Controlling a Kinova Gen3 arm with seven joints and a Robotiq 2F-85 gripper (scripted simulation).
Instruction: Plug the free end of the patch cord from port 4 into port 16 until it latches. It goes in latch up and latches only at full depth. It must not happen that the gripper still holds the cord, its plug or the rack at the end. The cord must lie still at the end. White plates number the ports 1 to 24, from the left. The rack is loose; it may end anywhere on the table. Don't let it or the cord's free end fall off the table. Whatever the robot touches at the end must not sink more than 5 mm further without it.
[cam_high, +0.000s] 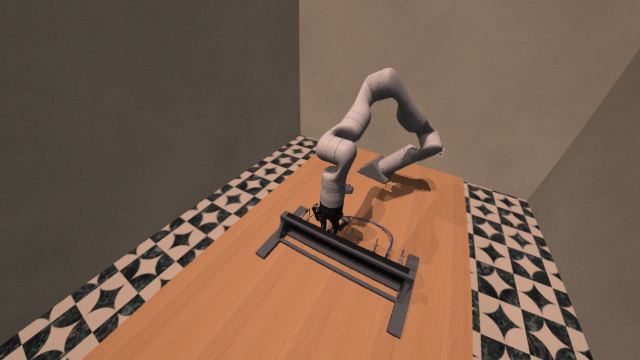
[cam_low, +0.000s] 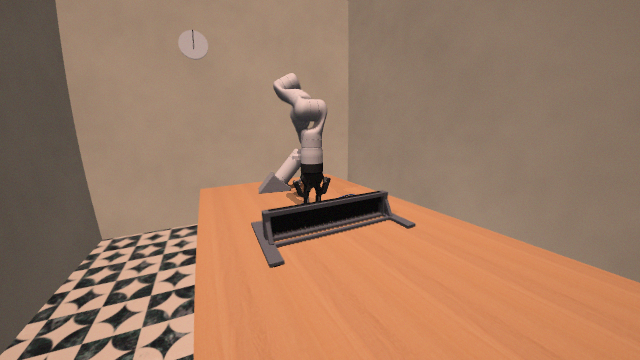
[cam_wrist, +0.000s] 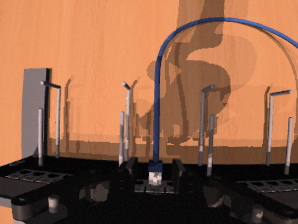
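My hand is 1 cm short of the patch cord plug and 1 cm above it.
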